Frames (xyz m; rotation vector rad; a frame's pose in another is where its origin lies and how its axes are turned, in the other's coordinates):
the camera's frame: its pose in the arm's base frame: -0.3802 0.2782 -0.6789 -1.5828 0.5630 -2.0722
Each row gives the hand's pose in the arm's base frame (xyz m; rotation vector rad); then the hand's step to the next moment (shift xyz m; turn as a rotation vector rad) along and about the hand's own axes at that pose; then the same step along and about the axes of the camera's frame.
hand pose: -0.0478 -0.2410 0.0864 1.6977 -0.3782 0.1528
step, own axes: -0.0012 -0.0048 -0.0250 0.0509 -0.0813 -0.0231
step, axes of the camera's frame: -0.0162 -0.0195 0.0020 -0.0752 0.0224 0.0598
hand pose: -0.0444 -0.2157 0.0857 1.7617 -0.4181 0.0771
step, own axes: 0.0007 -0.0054 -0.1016 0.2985 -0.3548 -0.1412
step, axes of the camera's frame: -0.0475 -0.0877 0.0203 -0.3342 0.0725 0.3434
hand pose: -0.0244 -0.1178 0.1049 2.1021 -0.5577 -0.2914
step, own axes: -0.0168 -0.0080 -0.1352 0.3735 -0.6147 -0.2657
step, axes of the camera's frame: -0.0217 -0.1234 0.0542 -0.5954 0.0361 0.4818
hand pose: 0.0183 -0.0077 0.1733 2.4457 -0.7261 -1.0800
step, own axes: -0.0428 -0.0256 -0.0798 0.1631 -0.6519 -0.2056
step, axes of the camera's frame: 0.0055 -0.0755 0.0559 -0.5987 -0.1361 0.3418
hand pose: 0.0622 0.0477 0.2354 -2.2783 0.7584 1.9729
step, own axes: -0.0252 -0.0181 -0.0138 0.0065 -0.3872 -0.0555
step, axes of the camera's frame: 0.0007 -0.0261 0.0217 -0.3157 -0.1731 0.1530
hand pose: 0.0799 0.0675 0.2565 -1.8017 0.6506 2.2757
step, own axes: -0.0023 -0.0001 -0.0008 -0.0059 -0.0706 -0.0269
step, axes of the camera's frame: 0.0012 -0.0011 0.0018 -0.0546 -0.0267 0.0452
